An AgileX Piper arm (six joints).
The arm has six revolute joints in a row. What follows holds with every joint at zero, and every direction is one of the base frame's. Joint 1 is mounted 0.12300 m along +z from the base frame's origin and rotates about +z. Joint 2 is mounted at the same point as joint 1 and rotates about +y. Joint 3 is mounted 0.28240 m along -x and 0.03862 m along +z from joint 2 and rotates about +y. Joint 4 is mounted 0.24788 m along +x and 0.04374 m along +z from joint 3 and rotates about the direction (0.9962, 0, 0.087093). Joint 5 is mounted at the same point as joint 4 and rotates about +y. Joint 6 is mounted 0.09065 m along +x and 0.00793 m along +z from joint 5 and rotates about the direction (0.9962, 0, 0.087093). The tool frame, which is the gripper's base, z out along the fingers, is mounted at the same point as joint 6; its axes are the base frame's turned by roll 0.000, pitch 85.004 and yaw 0.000 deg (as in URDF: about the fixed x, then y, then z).
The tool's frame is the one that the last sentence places.
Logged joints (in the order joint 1, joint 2, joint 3, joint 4, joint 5, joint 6), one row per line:
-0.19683, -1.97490, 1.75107, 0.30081, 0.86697, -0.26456
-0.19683, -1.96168, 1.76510, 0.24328, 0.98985, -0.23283
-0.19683, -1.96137, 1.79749, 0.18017, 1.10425, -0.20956
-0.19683, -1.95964, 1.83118, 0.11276, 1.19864, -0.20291
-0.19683, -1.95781, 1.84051, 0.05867, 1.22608, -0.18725
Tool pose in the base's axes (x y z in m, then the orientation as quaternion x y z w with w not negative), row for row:
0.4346, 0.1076, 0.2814, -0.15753, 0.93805, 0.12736, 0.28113
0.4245, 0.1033, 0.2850, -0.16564, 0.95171, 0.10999, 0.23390
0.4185, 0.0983, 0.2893, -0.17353, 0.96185, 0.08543, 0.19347
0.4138, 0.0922, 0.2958, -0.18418, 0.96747, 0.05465, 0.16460
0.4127, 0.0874, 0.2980, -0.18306, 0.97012, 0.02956, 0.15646
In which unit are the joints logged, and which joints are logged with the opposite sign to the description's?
The joints are logged in radians. Opposite sign: joint 1, joint 2, joint 3.
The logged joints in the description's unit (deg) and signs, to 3 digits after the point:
11.278, 113.153, -100.329, 17.235, 49.674, -15.158
11.278, 112.396, -101.133, 13.939, 56.714, -13.340
11.278, 112.378, -102.989, 10.323, 63.269, -12.007
11.278, 112.279, -104.919, 6.461, 68.677, -11.626
11.278, 112.174, -105.453, 3.362, 70.249, -10.729

